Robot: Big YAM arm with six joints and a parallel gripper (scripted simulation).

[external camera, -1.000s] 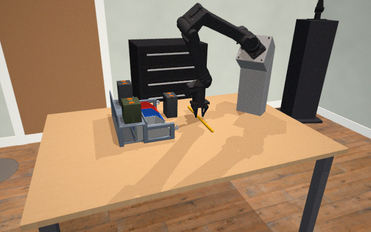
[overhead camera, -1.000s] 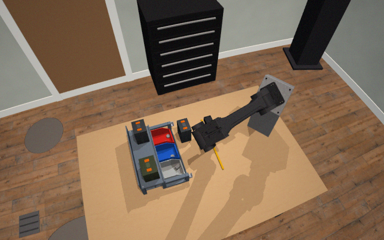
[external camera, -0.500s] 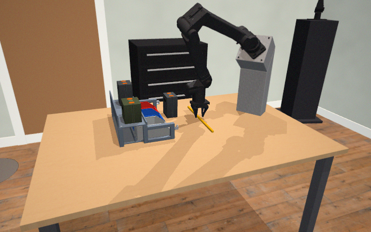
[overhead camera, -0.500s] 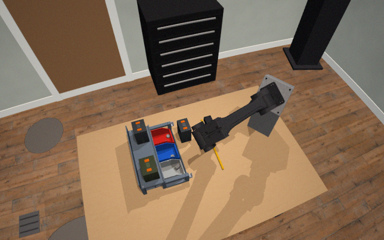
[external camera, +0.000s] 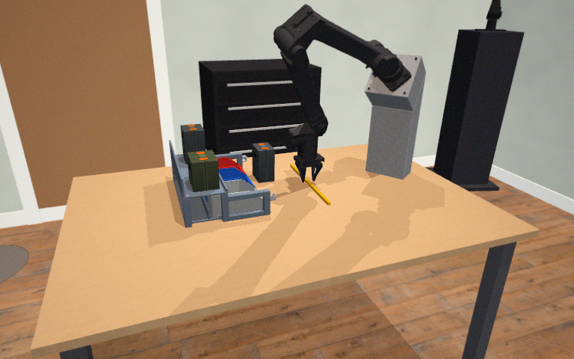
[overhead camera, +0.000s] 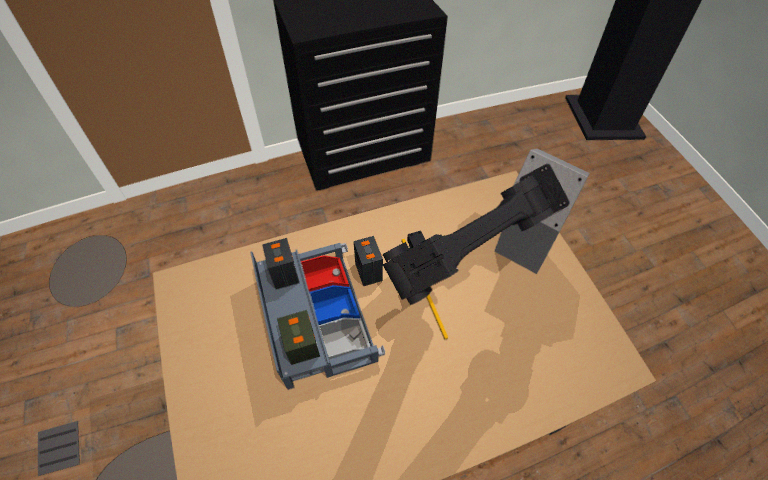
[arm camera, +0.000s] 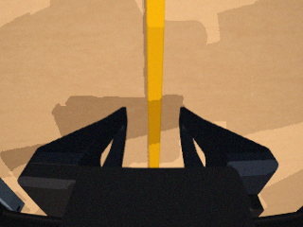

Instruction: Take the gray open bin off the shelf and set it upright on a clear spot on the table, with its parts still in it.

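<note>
Right now my hand is 1 cm above the yellow bar. From my hand the other things lie so: blue bin 30 cm ahead, 8 cm to the left, 3 cm above; gray open bin 27 cm ahead, 19 cm to the left, 3 cm above; red bin 33 cm ahead, 3 cm to the right, 3 cm above.
</note>
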